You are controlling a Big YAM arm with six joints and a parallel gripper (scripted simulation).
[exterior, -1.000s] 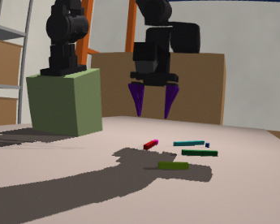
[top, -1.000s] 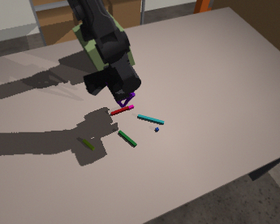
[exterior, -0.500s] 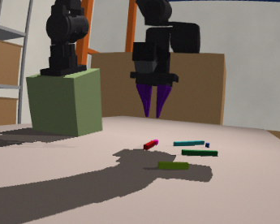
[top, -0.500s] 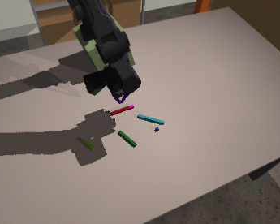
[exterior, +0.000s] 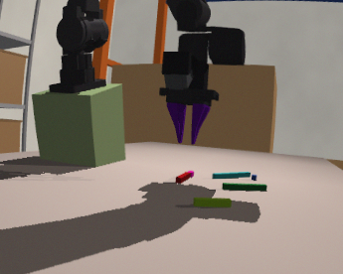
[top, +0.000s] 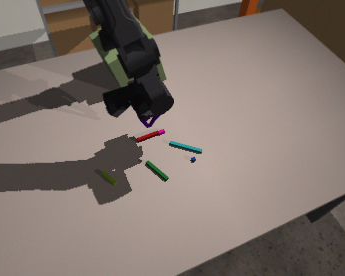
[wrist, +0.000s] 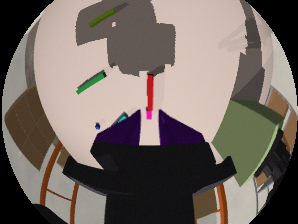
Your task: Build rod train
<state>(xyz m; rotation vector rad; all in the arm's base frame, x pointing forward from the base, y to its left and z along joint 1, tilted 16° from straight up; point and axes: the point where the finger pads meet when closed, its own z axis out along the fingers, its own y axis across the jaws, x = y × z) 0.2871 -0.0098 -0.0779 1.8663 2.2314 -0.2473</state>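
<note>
Right now my hand is 70 mm above the red rod. The rest, counted from my hand: magenta rod (70 mm below, 50 mm to the left, 10 mm behind); then turquoise rod (100 mm to the left, 70 mm below, 70 mm ahead); then green rod (120 mm ahead, 70 mm below).
</note>
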